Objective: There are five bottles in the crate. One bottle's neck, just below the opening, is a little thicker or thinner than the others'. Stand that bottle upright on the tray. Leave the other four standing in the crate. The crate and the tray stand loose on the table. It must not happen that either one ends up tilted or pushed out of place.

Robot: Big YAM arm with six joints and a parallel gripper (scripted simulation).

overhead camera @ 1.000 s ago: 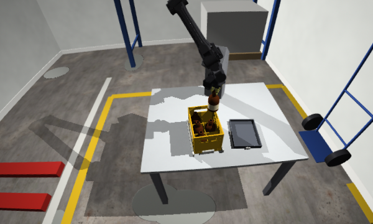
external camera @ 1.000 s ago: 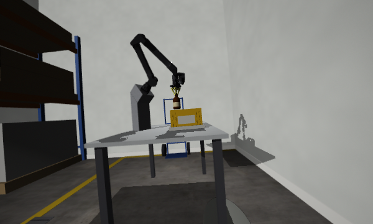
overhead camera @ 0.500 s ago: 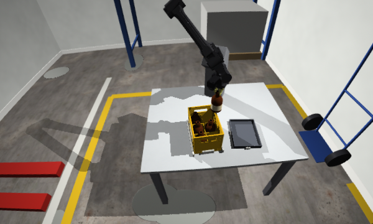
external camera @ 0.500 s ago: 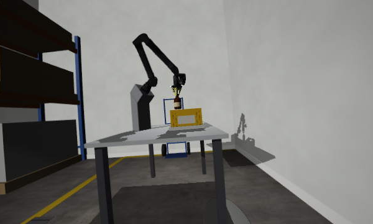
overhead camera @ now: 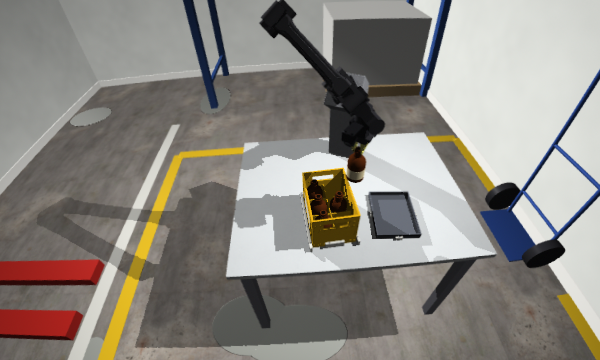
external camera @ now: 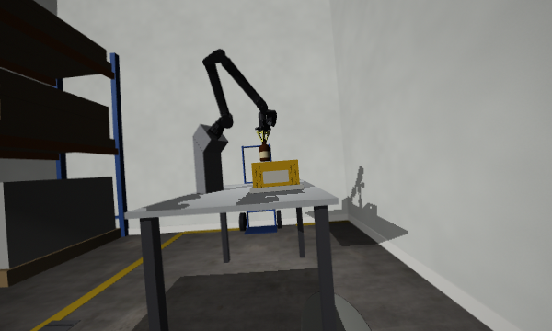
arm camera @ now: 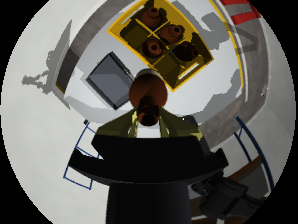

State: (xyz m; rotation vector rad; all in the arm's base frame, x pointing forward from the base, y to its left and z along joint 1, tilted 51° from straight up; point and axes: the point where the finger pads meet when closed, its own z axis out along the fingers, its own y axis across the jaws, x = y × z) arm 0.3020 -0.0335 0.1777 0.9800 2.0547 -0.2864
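Now: the brown bottle 6 cm below my hand. Also, from my hand: dark tray (32 cm below, 14 cm to the left, 13 cm ahead); crate (25 cm below, 13 cm to the right, 1 cm ahead).
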